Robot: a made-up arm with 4 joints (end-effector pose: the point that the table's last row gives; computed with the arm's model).
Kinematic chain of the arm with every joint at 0, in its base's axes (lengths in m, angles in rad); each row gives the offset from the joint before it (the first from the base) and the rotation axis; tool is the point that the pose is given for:
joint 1: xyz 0 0 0.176 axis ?
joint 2: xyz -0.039 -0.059 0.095 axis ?
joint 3: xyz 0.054 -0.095 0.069 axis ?
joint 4: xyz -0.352 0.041 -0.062 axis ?
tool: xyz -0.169 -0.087 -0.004
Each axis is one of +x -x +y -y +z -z.
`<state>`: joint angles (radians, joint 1 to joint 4).
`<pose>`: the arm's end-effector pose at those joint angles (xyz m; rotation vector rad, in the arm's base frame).
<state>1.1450 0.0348 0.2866 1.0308</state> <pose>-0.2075 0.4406 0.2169 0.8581 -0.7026 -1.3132</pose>
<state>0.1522 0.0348 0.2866 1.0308</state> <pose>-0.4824 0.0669 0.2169 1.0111 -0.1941 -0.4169</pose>
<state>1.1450 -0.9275 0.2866 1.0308</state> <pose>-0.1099 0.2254 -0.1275 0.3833 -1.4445 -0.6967</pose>
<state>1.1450 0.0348 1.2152 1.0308</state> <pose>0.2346 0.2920 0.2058 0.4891 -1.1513 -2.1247</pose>
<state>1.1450 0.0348 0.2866 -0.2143</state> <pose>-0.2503 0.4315 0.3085 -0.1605 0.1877 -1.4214</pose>
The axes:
joint 1: -z
joint 2: +y
joint 3: -z
joint 4: +x

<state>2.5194 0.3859 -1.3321 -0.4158</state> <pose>-0.3477 0.5748 0.3180 0.0170 0.1020 -1.1676</pose>
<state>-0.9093 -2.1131 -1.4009 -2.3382</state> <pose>0.4931 -0.4261 0.1213 0.7775 2.1784 1.7599</pose>
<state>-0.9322 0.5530 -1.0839 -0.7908</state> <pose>0.4135 -0.4919 0.4162 -0.4354 -0.1517 2.0863</pose>
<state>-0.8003 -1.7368 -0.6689 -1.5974</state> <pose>0.2721 -0.3604 -0.1184 -0.7914 -2.1589 -0.6248</pose>
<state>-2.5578 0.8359 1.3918 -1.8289</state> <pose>-0.2390 -0.2846 0.3182 -2.3646 -1.4093 0.5132</pose>
